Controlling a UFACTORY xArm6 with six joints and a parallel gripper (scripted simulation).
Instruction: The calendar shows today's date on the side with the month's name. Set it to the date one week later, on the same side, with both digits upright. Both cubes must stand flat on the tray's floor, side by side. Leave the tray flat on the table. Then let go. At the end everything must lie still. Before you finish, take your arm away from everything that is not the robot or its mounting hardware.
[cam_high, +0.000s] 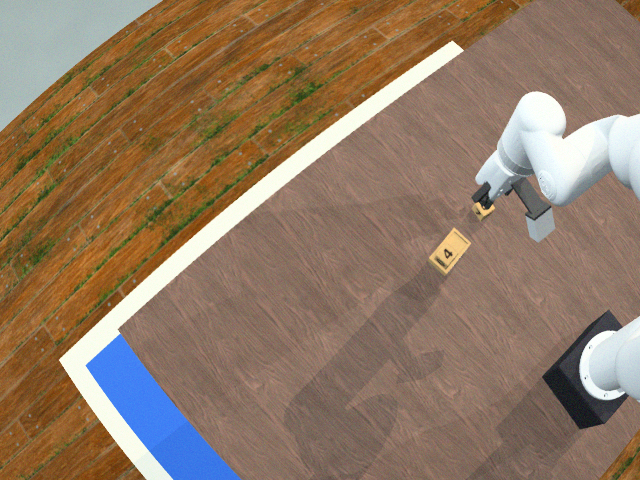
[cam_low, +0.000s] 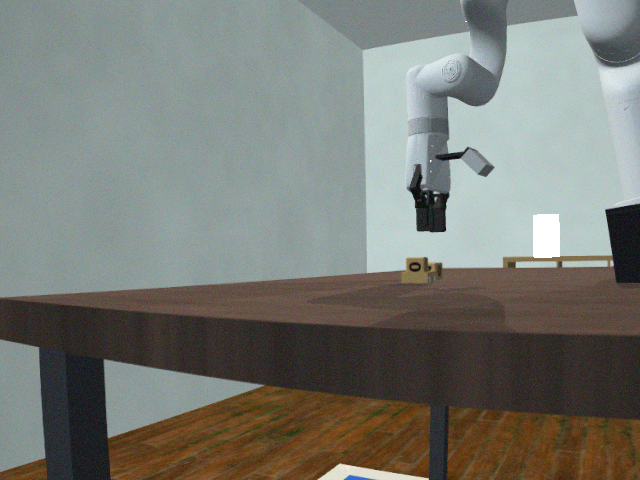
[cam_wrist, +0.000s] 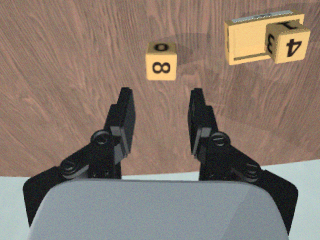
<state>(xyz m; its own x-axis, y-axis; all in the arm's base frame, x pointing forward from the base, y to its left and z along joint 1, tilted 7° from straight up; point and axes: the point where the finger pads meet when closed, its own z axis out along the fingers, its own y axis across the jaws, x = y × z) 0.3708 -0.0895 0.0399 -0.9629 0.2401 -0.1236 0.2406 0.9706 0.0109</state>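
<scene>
My gripper is now 90 mm above the wooden cube. Also, from my hand: tray (110 mm to the left, 100 mm below).
</scene>
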